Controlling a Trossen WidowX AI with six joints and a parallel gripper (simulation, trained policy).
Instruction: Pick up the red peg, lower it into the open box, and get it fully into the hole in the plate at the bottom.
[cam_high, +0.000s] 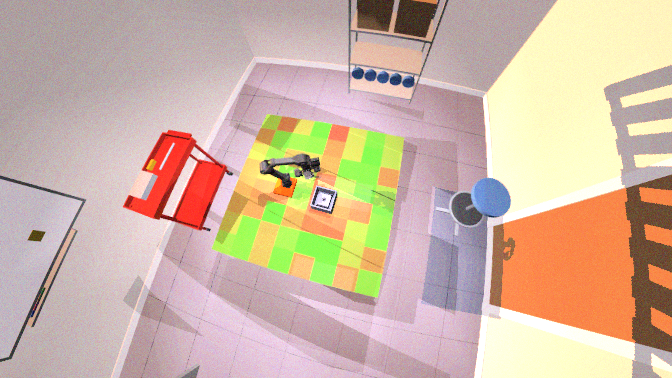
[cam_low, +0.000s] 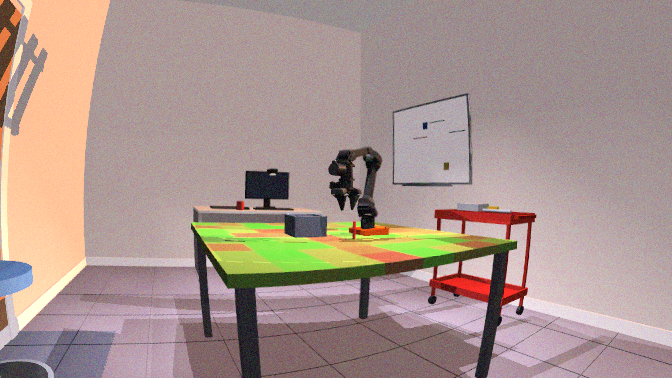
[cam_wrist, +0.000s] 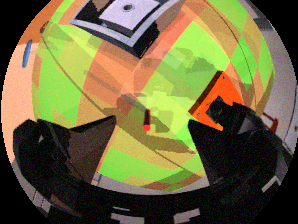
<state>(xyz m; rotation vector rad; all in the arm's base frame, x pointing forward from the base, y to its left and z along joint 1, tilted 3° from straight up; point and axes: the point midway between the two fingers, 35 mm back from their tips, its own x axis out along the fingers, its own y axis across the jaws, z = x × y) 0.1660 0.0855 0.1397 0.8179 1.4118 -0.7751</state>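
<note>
My gripper tip is now 9 cm above the red peg, 4 cm to the right of it and 2 cm past it. From my gripper tip the other things lie so: dark box (15 cm ahead, 14 cm to the right, 10 cm below).
</note>
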